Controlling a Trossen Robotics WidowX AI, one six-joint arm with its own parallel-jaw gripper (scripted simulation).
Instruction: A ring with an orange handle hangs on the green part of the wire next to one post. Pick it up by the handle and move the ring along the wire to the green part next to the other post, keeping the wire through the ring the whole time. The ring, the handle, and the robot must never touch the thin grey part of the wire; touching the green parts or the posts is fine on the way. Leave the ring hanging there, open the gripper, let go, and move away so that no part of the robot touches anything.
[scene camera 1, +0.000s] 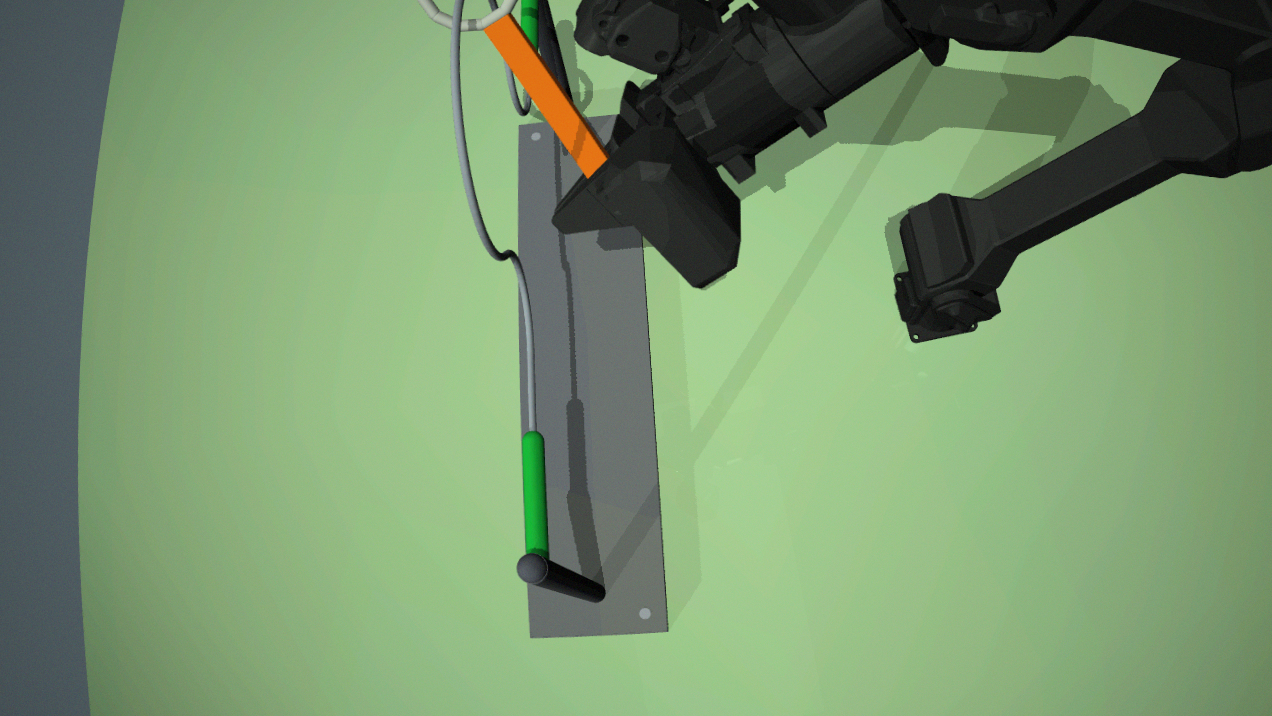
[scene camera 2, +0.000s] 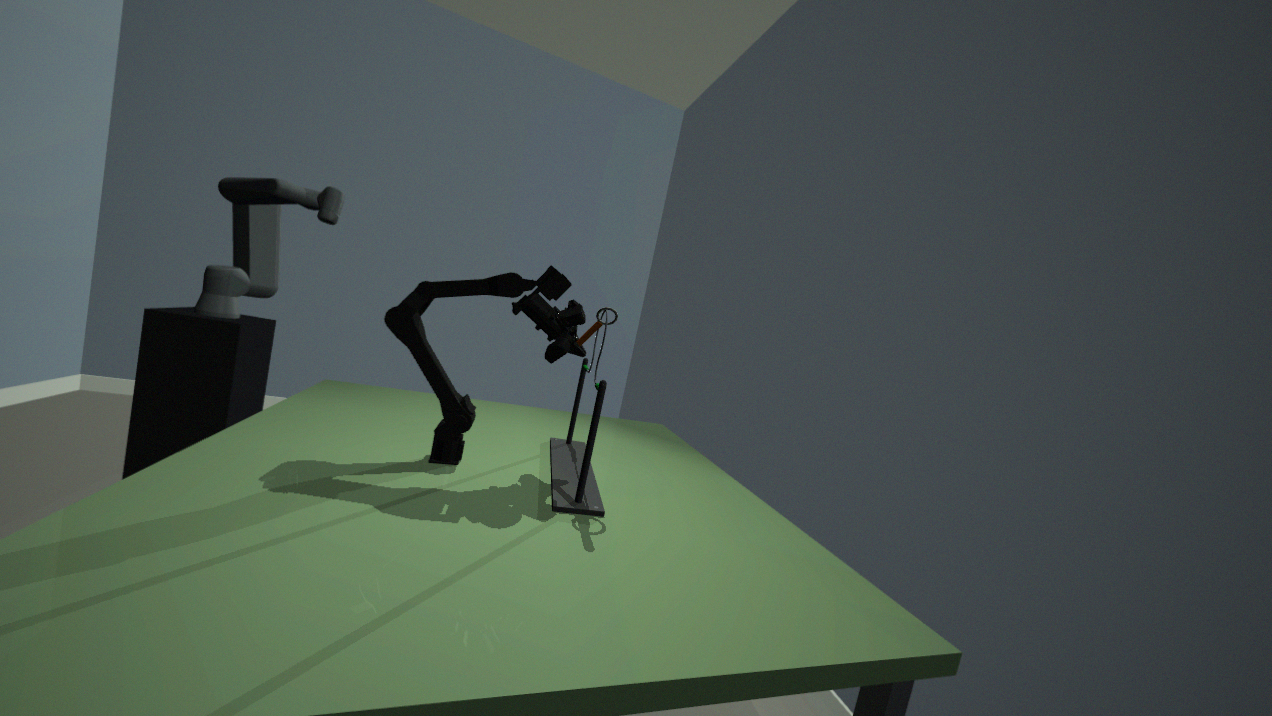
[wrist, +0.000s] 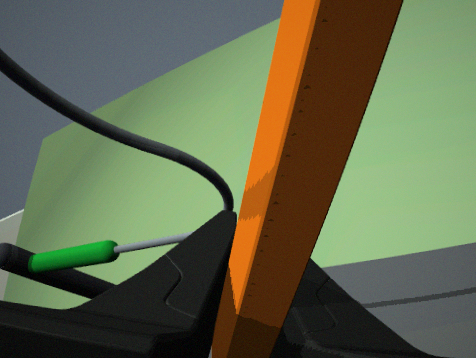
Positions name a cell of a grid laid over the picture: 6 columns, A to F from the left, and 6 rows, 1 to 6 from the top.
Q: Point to my gripper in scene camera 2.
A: C3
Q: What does my gripper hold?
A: A ring with orange handle.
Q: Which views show my gripper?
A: Scene camera 1, scene camera 2 and the wrist view: all of them.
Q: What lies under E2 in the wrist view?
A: A ring with orange handle.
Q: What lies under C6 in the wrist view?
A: My gripper.
